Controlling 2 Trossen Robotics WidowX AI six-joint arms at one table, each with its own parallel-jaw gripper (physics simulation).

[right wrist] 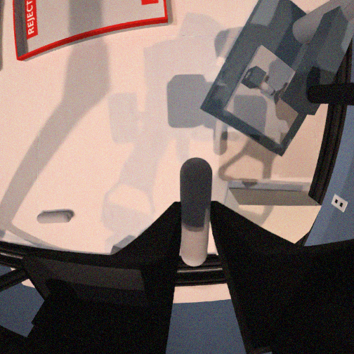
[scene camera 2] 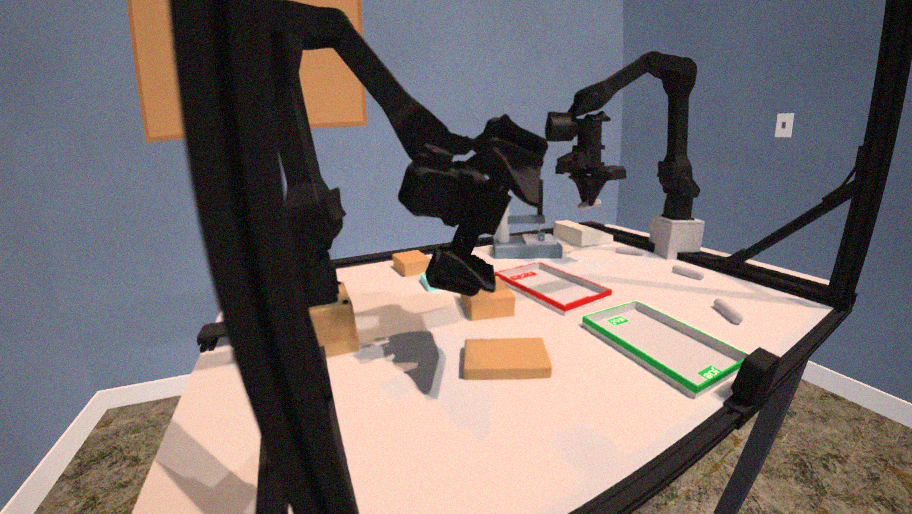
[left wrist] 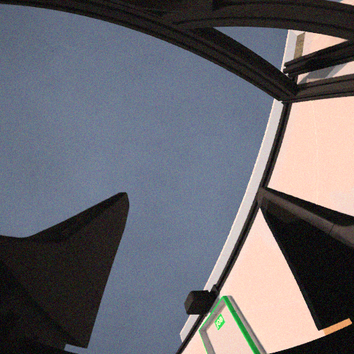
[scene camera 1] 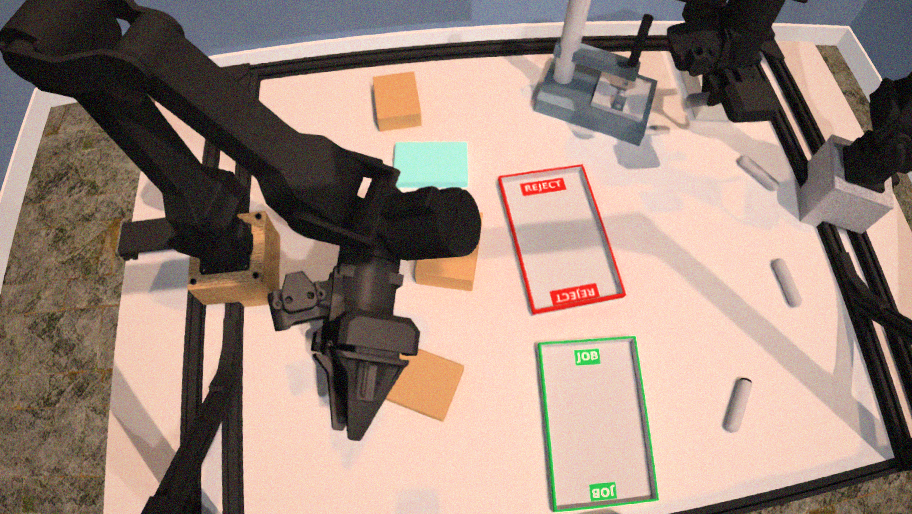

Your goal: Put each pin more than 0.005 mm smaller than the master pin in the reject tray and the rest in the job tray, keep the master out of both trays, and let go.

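Places are measured from the left arm's base along level axes (x left, y down, z back), in centimetres.
Pixels of known places: left gripper, fingertip midpoint: [scene camera 2: 510, 249] [scene camera 1: 345, 435]; right gripper, fingertip midpoint: [scene camera 2: 587, 205] [scene camera 1: 707, 99]; left arm's base, origin of the base link: [scene camera 2: 313, 297] [scene camera 1: 226, 248]; right arm's base, origin of the base link: [scene camera 2: 677, 217] [scene camera 1: 863, 169].
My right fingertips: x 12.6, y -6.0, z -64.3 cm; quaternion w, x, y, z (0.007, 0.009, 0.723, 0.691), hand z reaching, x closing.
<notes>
For each thing: its middle in the pictures, then the offset to it from my right fingertips. "pt": a spot on its surface instead.
- dark-ended pin, body centre: [scene camera 1: 739, 404] [scene camera 2: 727, 310] dx -38.3, dy +12.4, dz +2.4 cm
- red reject tray, body centre: [scene camera 1: 559, 236] [scene camera 2: 550, 284] dx -12.2, dy +12.5, dz +21.5 cm
- green job tray, body centre: [scene camera 1: 596, 421] [scene camera 2: 660, 340] dx -37.3, dy +12.5, dz +21.4 cm
- blue-grey gauge, body centre: [scene camera 1: 612, 44] [scene camera 2: 526, 205] dx +11.4, dy +0.8, dz +10.5 cm
- pale box, surface spot: [scene camera 2: 577, 233] pt dx +8.7, dy +9.6, dz -5.6 cm
- teal block, body centre: [scene camera 1: 430, 164] dx +1.1, dy +12.5, dz +37.6 cm
My right gripper [scene camera 2: 588, 201] [right wrist: 194, 207] is shut on a grey pin [right wrist: 195, 175], holding it crosswise above the table near the gauge. One pin [scene camera 1: 757, 172] [scene camera 2: 629, 251] lies near the right arm's base, another pin [scene camera 1: 786, 282] [scene camera 2: 687, 272] lies below it in scene camera 1, and a dark-ended pin [scene camera 1: 737, 404] [scene camera 2: 728, 310] lies right of the job tray. The red reject tray [scene camera 1: 516, 244] [scene camera 2: 530, 291] and green job tray [scene camera 1: 546, 426] [scene camera 2: 638, 357] show no pins inside. My left gripper [scene camera 1: 348, 434] [left wrist: 194, 196] is open and empty, raised over the left side.
The blue-grey gauge [scene camera 1: 574, 111] [scene camera 2: 526, 249] stands at the back, with a pale box [scene camera 2: 577, 233] [right wrist: 272, 195] beside it. Orange blocks [scene camera 1: 397, 98] [scene camera 1: 447, 271] [scene camera 1: 427, 386] and a teal block [scene camera 1: 431, 164] lie left of the trays. Black rails edge the table.
</notes>
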